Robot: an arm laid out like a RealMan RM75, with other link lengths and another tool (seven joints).
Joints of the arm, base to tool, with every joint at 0 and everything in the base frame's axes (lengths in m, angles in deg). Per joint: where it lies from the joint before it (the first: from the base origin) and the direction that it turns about. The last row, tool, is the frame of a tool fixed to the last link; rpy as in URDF.
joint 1: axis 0 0 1 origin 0 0 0.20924
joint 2: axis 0 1 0 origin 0 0 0
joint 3: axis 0 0 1 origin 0 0 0.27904
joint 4: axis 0 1 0 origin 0 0 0
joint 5: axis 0 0 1 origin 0 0 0.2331
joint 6: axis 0 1 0 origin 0 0 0
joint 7: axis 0 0 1 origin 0 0 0.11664
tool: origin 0.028 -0.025 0.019 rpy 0 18.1 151
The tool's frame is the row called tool.
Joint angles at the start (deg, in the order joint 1, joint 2, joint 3, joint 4, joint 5, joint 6, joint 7): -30.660 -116.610 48.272 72.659 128.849 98.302 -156.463
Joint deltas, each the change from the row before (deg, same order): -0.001 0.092 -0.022 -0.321 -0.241 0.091 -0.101; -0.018 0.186 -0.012 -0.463 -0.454 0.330 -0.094; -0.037 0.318 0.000 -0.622 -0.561 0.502 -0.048; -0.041 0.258 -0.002 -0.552 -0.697 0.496 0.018; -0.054 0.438 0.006 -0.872 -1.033 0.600 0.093; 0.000 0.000 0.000 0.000 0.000 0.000 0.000; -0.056 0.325 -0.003 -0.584 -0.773 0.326 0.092; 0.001 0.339 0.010 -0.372 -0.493 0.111 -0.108
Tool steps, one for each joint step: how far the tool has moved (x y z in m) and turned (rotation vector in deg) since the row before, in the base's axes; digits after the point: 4 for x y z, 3 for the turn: -0.0007 -0.0002 -0.0005 -0.203 -0.315 0.210; -0.0006 -0.0005 -0.0006 -0.463 -0.500 0.171; -0.0009 -0.0007 -0.0003 -0.656 -0.546 0.151; -0.0001 -0.0007 -0.0005 -0.611 -0.675 -0.021; -0.0005 -0.0007 -0.0003 -0.768 -0.942 -0.048; 0.0000 0.0000 0.0000 0.000 0.000 0.000; -0.0001 -0.0002 0.0002 -0.396 -0.667 -0.105; -0.0007 0.0001 0.0012 -0.108 -0.339 0.136
